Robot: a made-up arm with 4 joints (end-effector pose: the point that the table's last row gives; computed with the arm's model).
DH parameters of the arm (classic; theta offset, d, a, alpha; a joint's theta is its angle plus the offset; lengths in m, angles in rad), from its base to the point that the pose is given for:
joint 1: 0 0.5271 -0.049 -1.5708
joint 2: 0 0.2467 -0.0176 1.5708
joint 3: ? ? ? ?
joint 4: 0 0.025 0.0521 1.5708
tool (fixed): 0 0.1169 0 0
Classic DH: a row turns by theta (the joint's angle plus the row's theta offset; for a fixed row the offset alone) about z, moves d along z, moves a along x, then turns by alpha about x.
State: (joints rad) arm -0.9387 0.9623 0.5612 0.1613
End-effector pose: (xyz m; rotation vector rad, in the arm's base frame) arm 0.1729 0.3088 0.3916 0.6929 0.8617 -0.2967
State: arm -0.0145 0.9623 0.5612 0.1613
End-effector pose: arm -0.1424 0.3240 0.3916 0.2382 1.0902 0.5314
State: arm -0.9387 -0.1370 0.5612 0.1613
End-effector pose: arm 0.2758 0.1683 0.3782 -0.0632 0.0584 -0.3831
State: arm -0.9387 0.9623 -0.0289 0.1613
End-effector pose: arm 0.1399 0.2638 0.3674 0.5158 1.0442 -0.8628
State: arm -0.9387 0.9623 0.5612 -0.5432
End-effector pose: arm 0.1210 0.3022 0.4628 0.5310 0.1897 -0.5015
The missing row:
joint 3: 0 -0.2649 0.0314 -1.5708
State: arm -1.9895 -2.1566 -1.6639 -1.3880
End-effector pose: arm 0.2486 -0.2239 0.6453 0.9148 1.3455 0.5917
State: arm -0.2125 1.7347 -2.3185 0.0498
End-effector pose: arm -0.1491 0.2002 0.6108 -1.8236 1.0771 -1.7846
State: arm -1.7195 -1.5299 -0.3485 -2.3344
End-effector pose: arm 0.2595 -0.2968 0.4218 1.9246 1.4255 -0.4140
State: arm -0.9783 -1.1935 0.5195 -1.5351
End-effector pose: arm 0.2481 0.0378 0.3549 -1.0808 -2.2779 0.3470
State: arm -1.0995 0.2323 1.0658 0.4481
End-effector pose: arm 0.3000 0.2299 0.3446 0.2101 0.5554 0.0130
